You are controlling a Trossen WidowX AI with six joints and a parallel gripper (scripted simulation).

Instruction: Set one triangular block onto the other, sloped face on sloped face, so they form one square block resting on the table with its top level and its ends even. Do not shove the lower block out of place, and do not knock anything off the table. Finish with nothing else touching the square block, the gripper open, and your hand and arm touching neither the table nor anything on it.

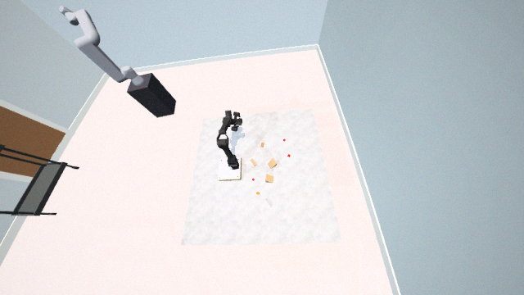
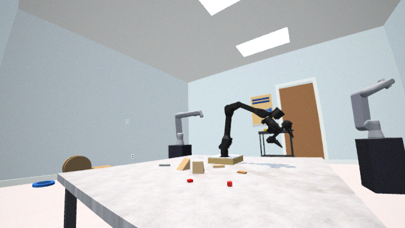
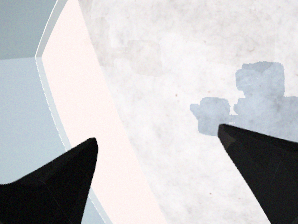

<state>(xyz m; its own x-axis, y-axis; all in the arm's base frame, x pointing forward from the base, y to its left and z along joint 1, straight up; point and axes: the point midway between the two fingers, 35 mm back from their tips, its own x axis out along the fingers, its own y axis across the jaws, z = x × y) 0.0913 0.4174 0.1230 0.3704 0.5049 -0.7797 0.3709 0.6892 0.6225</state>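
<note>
Right now my gripper tip is 46 cm to the left of the triangular block, 26 cm short of it and 13 cm above it. Also, from my gripper tip: grey bar (80 cm to the right, 15 cm ahead, 14 cm below); tan slab (42 cm to the right, 14 cm below, 7 cm ahead).
</note>
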